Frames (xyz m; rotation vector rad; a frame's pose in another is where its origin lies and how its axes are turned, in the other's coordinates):
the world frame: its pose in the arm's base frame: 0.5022 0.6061 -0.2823 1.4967 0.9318 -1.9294
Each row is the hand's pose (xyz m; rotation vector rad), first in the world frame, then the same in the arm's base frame.
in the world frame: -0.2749 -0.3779 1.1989 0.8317 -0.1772 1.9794
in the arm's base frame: -0.4420 -0.0933 0.2421 1.3744 -1.2980 -0.6749
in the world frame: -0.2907 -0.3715 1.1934 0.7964 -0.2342 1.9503
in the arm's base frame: -0.4298 -0.0932 0.2553 1.3327 -1.2633 -0.7218
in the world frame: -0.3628 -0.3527 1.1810 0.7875 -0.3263 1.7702
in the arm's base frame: -0.3899 -0.0960 0.3194 1.3141 -1.1802 -0.9288
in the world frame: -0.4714 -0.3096 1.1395 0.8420 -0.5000 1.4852
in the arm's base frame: -0.3048 -0.0916 0.4094 1.2384 -1.1149 -1.2750
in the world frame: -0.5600 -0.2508 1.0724 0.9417 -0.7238 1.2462
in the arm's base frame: -0.1974 -0.0769 0.4731 1.0680 -1.1365 -1.5892
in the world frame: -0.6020 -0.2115 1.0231 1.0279 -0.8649 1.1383
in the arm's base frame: -0.1272 -0.0635 0.4983 0.9377 -1.2023 -1.7383
